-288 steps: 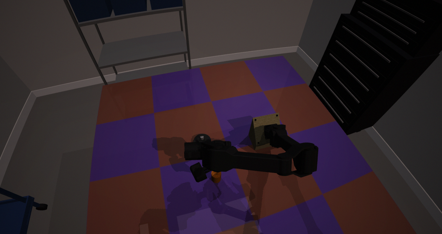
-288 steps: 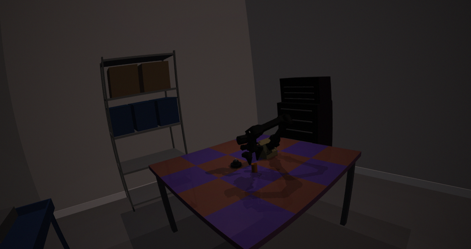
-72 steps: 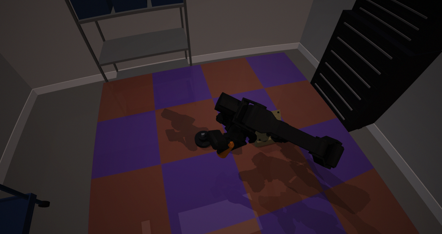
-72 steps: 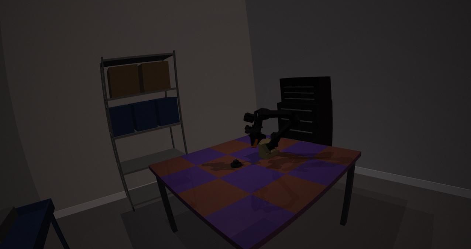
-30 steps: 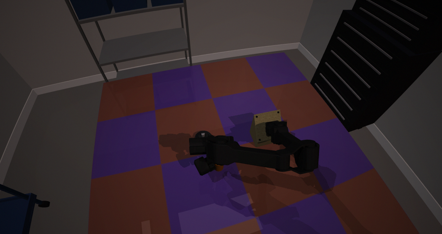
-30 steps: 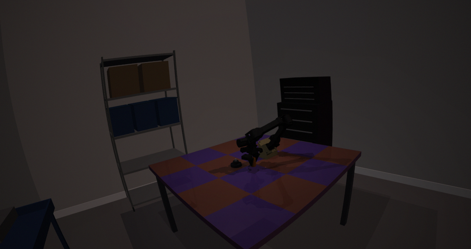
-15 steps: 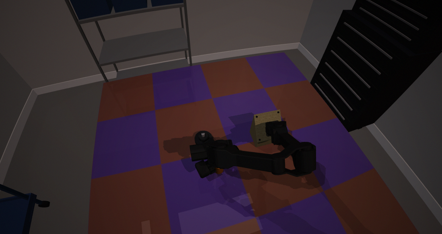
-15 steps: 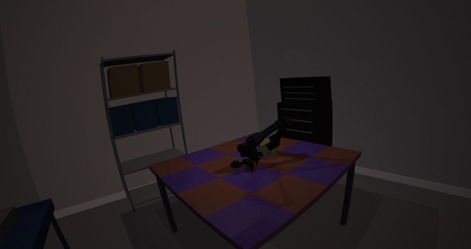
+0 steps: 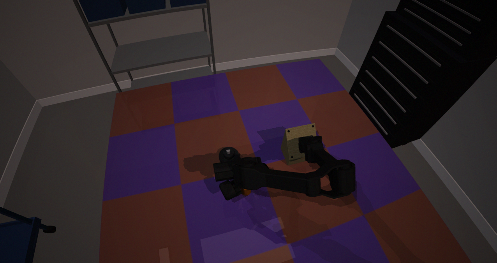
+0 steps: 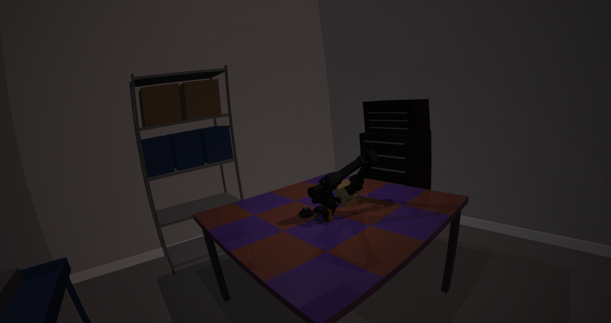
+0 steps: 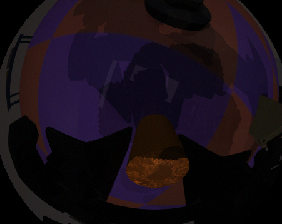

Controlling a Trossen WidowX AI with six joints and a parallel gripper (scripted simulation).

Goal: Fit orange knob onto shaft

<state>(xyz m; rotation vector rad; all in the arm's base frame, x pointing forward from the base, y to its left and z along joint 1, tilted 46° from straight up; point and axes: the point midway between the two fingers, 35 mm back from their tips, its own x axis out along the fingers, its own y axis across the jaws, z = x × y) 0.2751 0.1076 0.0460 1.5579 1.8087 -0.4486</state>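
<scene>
My gripper tip is now 30 mm below the orange knob. Also, from my gripper tip: dark round pedestal (160 mm to the right, 40 mm ahead, 20 mm above).
</scene>
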